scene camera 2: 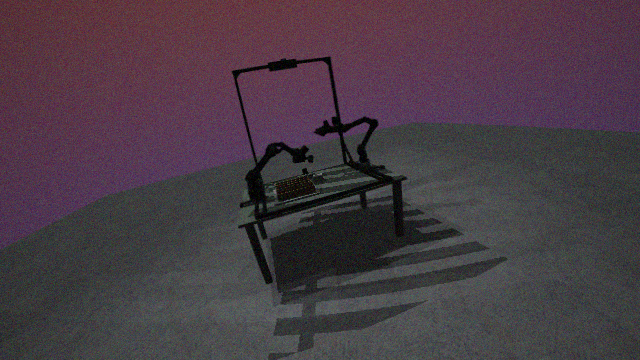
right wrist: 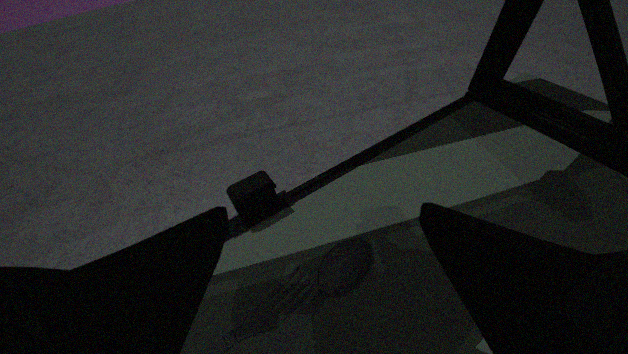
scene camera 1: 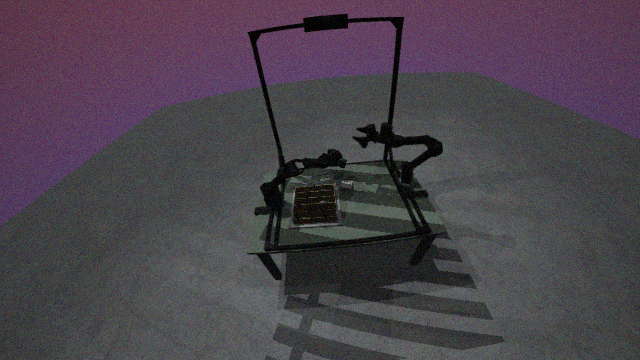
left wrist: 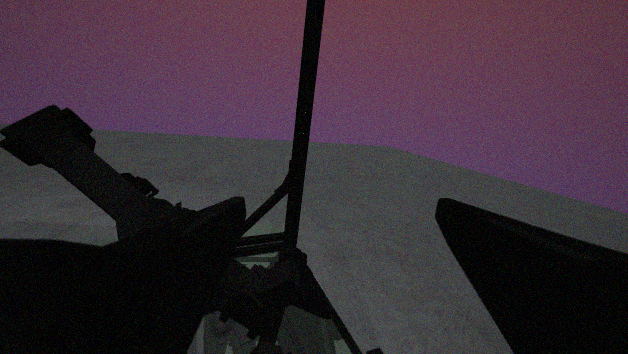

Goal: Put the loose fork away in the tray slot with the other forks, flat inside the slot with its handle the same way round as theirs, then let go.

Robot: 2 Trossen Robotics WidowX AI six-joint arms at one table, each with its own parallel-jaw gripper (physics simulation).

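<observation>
The cutlery tray [scene camera 1: 316, 226] lies on the table near the right arm, its brown slots facing up; it also shows in scene camera 2 [scene camera 2: 295, 189]. The forks inside and the loose fork are too dark and small to make out. My left gripper [scene camera 1: 356, 136] [scene camera 2: 317, 131] [left wrist: 339, 206] is open and empty, high above the table's far side. My right gripper [scene camera 1: 344, 163] [scene camera 2: 311, 159] [right wrist: 325, 214] is open and empty, lower, above the table beyond the tray. In the right wrist view a dim round shape [right wrist: 346, 266] with faint thin lines beside it shows below the fingers; I cannot tell what it is.
A small pale thing [scene camera 1: 347, 183] lies beyond the tray. A dark block [right wrist: 252, 196] sits at the table's edge. A black overhead frame [scene camera 1: 265, 90] [scene camera 2: 245, 112] [left wrist: 305, 115] spans the table. Striped shadows cross the table [scene camera 1: 380, 223]. Dark arm parts [left wrist: 90, 175] show at left in the left wrist view.
</observation>
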